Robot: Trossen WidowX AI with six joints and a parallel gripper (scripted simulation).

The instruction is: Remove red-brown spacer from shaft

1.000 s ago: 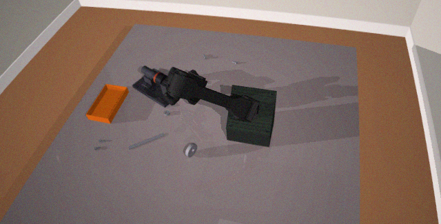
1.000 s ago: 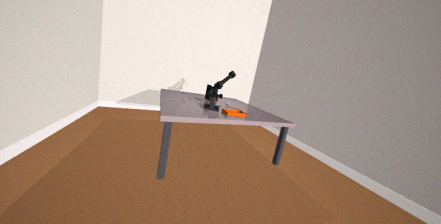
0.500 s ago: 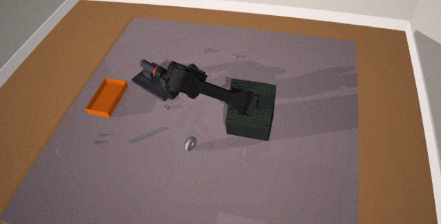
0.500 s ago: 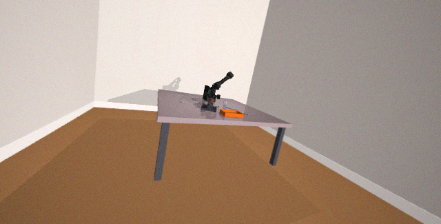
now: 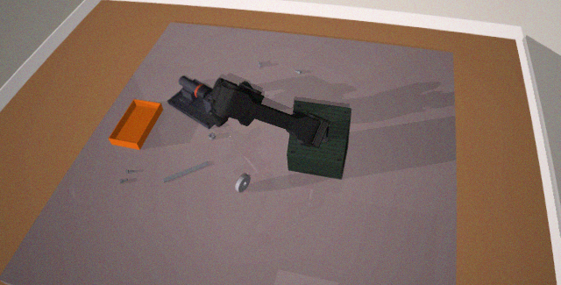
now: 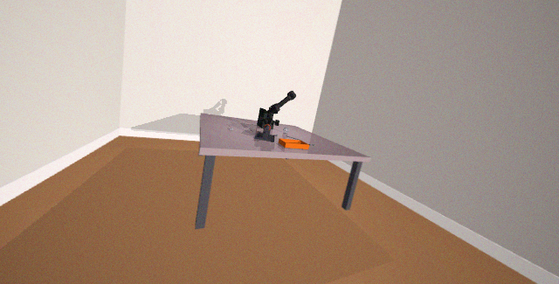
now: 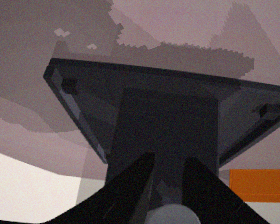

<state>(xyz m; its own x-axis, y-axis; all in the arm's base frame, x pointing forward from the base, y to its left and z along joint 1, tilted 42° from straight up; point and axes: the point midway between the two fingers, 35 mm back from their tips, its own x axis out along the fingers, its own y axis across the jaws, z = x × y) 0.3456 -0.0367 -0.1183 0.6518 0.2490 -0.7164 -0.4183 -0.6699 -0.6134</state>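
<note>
The grey shaft lies 50 mm ahead of my gripper tip, 20 mm to the right of it and 20 mm above it. The rest, counted from my gripper tip: orange tray: 320 mm ahead, 100 mm to the left, 50 mm below; red-brown spacer: 100 mm ahead, 50 mm to the right, 20 mm above; small pin: 120 mm to the right, 100 mm behind, 50 mm below.
</note>
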